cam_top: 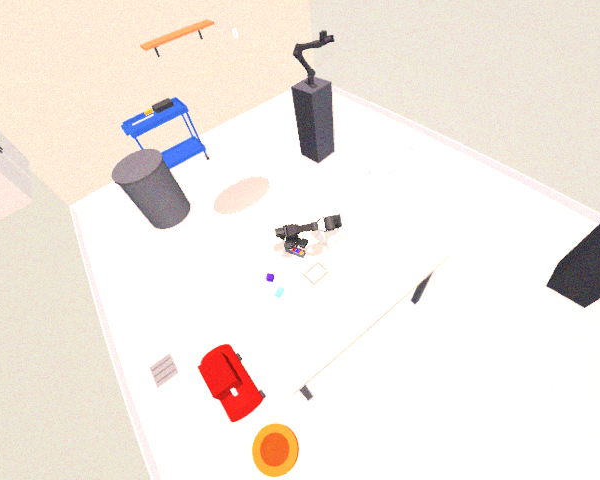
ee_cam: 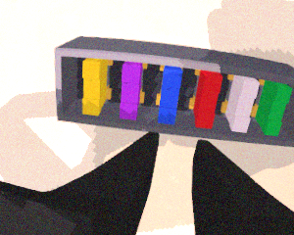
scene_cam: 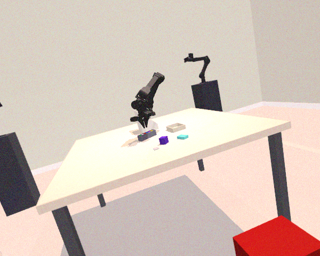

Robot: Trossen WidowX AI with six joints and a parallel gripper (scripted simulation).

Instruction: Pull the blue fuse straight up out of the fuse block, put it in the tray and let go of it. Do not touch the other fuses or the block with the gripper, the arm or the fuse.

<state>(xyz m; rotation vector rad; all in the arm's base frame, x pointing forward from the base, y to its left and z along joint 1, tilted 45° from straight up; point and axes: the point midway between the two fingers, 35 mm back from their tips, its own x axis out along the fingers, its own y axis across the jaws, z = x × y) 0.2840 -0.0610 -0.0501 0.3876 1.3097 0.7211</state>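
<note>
Now: gripper tip 10 mm short of the blue fuse, 10 mm to the right of it and 50 mm above it. Also, from my gripper tip: purple fuse (20 mm to the left, 50 mm below); then red fuse (10 mm ahead, 10 mm to the right, 50 mm below); then white fuse (20 mm ahead, 30 mm to the right, 50 mm below).
</note>
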